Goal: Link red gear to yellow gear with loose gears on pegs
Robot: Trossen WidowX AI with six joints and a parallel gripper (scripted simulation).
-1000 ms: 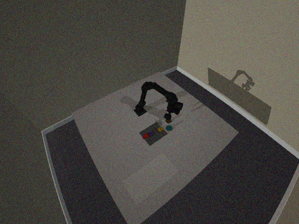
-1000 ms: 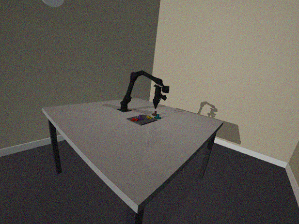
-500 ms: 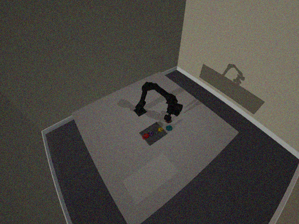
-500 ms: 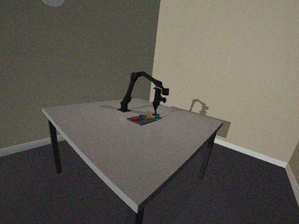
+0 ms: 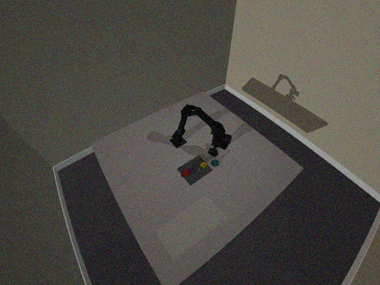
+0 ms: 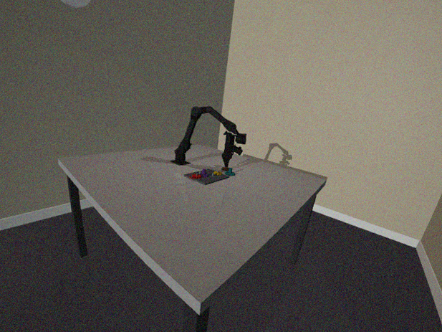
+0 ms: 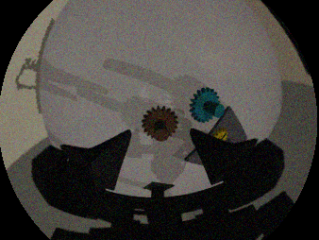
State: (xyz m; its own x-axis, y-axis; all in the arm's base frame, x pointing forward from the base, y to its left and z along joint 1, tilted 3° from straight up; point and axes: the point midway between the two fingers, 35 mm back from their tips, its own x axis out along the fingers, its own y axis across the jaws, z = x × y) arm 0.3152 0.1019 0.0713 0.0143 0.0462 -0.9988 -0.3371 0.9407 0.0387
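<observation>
Now: gripper tip 2 cm above the brown gear. From my gripper tip the other things lie so: yellow gear: 1 cm ahead, 15 cm to the right, 2 cm below; then purple gear: 3 cm behind, 24 cm to the right, 1 cm below; then teal gear: 6 cm ahead, 7 cm to the right, 2 cm below.
</observation>
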